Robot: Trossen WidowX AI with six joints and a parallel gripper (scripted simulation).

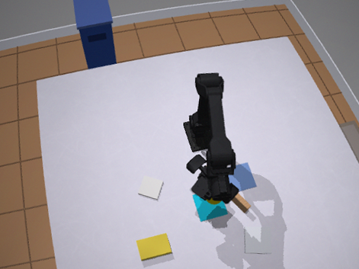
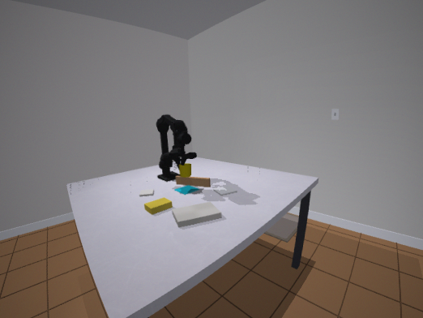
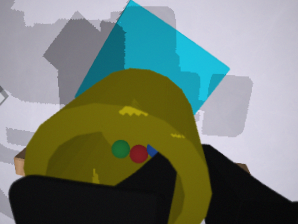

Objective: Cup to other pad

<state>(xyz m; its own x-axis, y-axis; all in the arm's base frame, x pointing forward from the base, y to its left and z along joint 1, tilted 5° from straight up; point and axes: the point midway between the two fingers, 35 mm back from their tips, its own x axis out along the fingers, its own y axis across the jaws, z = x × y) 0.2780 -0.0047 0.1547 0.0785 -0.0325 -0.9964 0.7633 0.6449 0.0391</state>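
My gripper tip is now 130 mm above the cyan pad, 30 mm short of it and 20 mm to the right of it. The rest, counted from my gripper tip: red marble 30 mm to the left, 20 mm below, 10 mm ahead; then blue marble 20 mm to the left, 20 mm below; then yellow cup 20 mm to the left, 20 mm ahead.
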